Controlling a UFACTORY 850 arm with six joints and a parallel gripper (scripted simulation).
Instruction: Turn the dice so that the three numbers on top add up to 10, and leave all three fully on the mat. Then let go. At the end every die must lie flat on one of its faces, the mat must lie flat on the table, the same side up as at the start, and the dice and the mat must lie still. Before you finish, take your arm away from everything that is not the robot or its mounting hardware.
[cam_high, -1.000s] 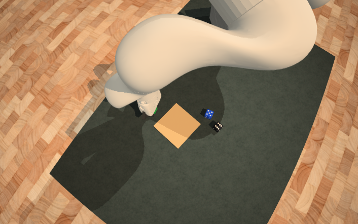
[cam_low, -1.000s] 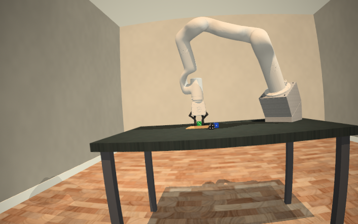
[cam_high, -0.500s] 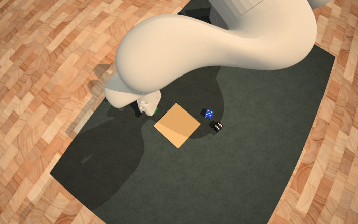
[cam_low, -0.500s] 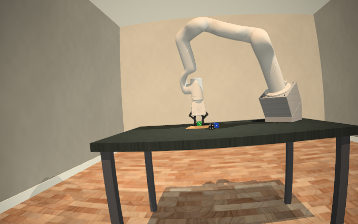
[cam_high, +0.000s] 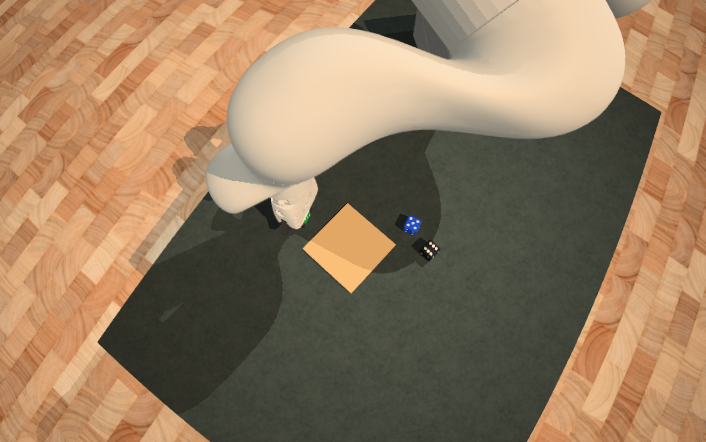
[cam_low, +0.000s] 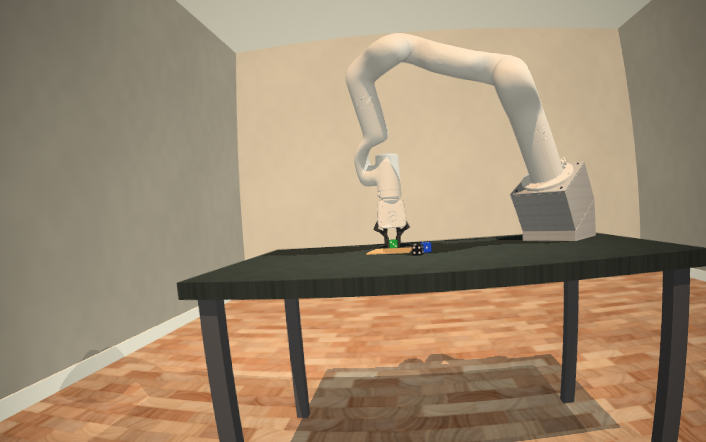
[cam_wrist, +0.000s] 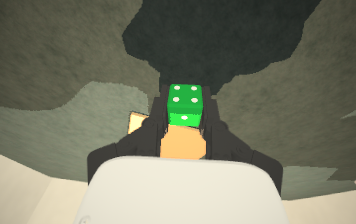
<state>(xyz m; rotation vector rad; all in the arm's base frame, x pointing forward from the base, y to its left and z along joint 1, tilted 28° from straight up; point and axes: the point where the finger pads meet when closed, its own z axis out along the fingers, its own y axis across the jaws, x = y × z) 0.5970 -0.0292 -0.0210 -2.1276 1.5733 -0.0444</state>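
Right now the orange mat is 120 mm to the left of my hand, 20 mm below it and 20 mm behind it. Round my hand: green die 10 mm below; then black die 250 mm to the left, 130 mm behind, 10 mm below; then blue die 190 mm to the left, 140 mm behind, 10 mm below.
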